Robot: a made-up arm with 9 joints.
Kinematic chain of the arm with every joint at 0, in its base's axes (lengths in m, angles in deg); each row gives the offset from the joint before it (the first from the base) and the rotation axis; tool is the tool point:
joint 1: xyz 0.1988 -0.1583 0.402 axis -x
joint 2: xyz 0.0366 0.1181 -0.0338 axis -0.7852 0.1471 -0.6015
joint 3: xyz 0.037 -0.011 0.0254 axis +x
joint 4: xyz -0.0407 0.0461 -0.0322 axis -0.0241 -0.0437 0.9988
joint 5: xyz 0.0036 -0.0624 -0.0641 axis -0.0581 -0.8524 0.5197
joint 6: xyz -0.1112 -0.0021 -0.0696 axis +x
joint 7: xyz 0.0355 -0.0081 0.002 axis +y
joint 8: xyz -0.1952 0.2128 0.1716 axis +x
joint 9: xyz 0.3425 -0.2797 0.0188 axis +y
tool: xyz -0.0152 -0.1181 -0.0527
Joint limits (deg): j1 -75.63..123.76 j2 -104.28..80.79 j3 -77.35..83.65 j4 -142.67..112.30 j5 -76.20..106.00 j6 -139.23..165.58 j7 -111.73..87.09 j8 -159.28..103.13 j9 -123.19..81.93
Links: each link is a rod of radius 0.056 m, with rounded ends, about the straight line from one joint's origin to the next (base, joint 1, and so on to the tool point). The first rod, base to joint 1, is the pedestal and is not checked.
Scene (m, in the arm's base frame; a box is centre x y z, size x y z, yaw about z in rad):
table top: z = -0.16
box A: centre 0.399 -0.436 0.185 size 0.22 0.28 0.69 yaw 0
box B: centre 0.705 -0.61 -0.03 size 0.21 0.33 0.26 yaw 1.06
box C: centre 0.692 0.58 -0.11 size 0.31 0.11 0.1 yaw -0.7
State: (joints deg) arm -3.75 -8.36 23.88 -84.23 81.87 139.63 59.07 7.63 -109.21
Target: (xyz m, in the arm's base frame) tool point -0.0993 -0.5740 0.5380
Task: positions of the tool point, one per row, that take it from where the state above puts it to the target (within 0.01 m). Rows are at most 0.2 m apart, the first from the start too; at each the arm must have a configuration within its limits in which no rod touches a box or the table.
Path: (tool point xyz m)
1: 0.4692 -0.0499 0.3120
2: 0.4372 -0.1376 0.2172
3: 0.3430 -0.1661 0.0931
4: 0.1927 -0.1402 -0.0060
5: 0.1699 -0.2792 0.0397
6: 0.1470 -0.3834 0.1267
7: 0.1262 -0.4442 0.2383
8: 0.0501 -0.5193 0.3261
9: -0.0265 -0.5634 0.4266
10: -0.0993 -0.5740 0.5380

